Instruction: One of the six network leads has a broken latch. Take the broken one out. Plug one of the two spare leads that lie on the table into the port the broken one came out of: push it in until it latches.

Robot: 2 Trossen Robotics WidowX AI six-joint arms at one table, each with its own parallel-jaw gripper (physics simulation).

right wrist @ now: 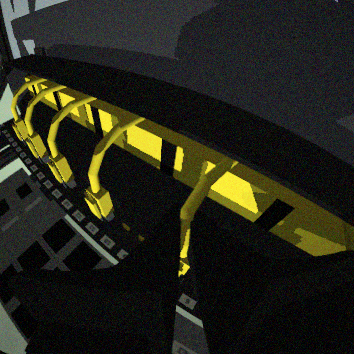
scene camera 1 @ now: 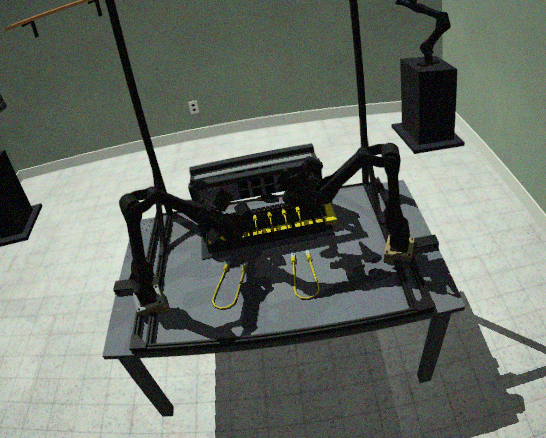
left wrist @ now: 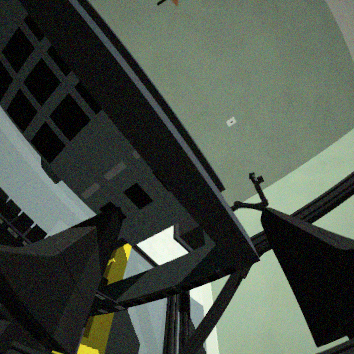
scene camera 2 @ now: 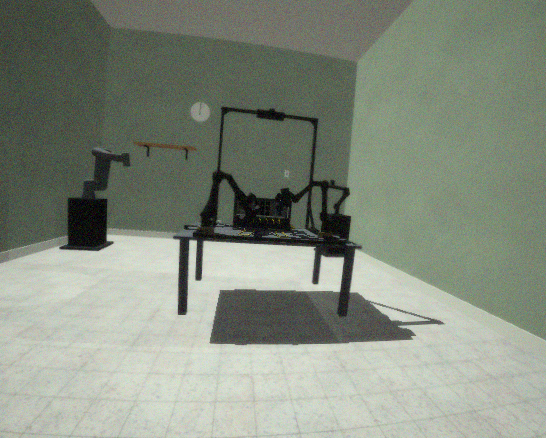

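Where they show: left gripper, between the fingertips: [left wrist: 192,214]; right gripper, between the fingertips: [right wrist: 180,209] [scene camera 2: 253,221]; left arm's base, origin of its link: [scene camera 1: 399,245] [scene camera 2: 325,232]; right arm's base, origin of its link: [scene camera 1: 147,297] [scene camera 2: 205,226].
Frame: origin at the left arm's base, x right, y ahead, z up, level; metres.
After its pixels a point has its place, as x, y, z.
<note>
Several yellow network leads [scene camera 1: 270,215] @[0.014, 0.488, 0.051] [right wrist: 100,202] @[-0.017, 0.544, 0.048] are plugged along the dark panel. The fifth lead [right wrist: 184,267] @[-0.047, 0.605, 0.049] from the left in the right wrist view has its plug partly hidden by my right gripper [right wrist: 180,209] @[-0.051, 0.581, 0.026], and its cable bends sharply at the fingers. The right fingers are closed around it. The sixth lead is hidden in that view. I cannot see which latch is broken. My left gripper [left wrist: 192,214] @[0.105, 0.384, 0.202] is open and empty, above the right side of the panel. Two spare leads lie looped on the table, one to the left [scene camera 1: 226,267] @[-0.203, 0.588, -0.031] and one to the right [scene camera 1: 294,259] @[-0.108, 0.363, -0.033].
A yellow bar [scene camera 1: 330,212] @[0.137, 0.295, -0.002] [right wrist: 145,141] @[-0.035, 0.533, -0.002] runs along the front of the panel. A dark rack housing [scene camera 1: 252,152] @[0.155, 0.590, 0.222] [left wrist: 165,165] @[0.089, 0.416, 0.207] rises behind it. The grey table [scene camera 1: 190,280] @[-0.289, 0.699, -0.042] has black rails [scene camera 1: 280,340] @[-0.448, 0.292, -0.036] and upright posts [scene camera 1: 131,82] @[0.032, 0.975, 0.603]. Arm shadows cross the table.
</note>
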